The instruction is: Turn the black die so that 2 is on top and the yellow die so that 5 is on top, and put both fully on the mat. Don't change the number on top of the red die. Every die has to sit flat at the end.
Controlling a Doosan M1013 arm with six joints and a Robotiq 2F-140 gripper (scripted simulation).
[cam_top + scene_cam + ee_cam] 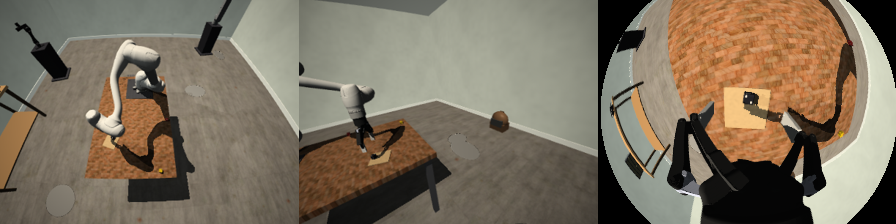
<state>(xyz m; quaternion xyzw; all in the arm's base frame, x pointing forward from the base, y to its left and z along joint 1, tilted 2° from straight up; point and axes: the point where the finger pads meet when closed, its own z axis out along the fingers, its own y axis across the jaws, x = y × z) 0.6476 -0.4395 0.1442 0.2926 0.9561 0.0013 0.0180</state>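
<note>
Right now the yellow die is 440 mm to the left of my hand, 430 mm ahead of it and 110 mm below it. Also, from my hand: black die: 110 mm below; tan mat: 130 mm below, 40 mm ahead, 30 mm to the right; red die: 640 mm to the left, 110 mm below, 100 mm behind.
</note>
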